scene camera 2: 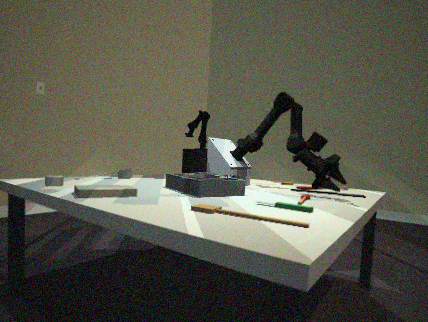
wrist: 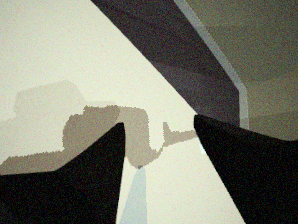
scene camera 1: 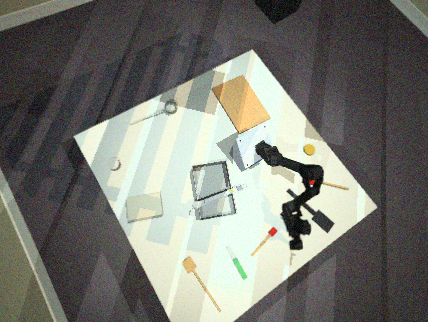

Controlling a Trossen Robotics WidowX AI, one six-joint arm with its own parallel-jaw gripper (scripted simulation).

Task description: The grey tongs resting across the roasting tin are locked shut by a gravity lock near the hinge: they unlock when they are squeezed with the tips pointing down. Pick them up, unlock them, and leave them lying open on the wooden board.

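Labels:
In the wrist view, a pale slab is out of frame. I do see the slab in scene camera 1 and in scene camera 2, and on the pale slab [scene camera 1: 145,206] and [scene camera 2: 107,187] are the same spot.

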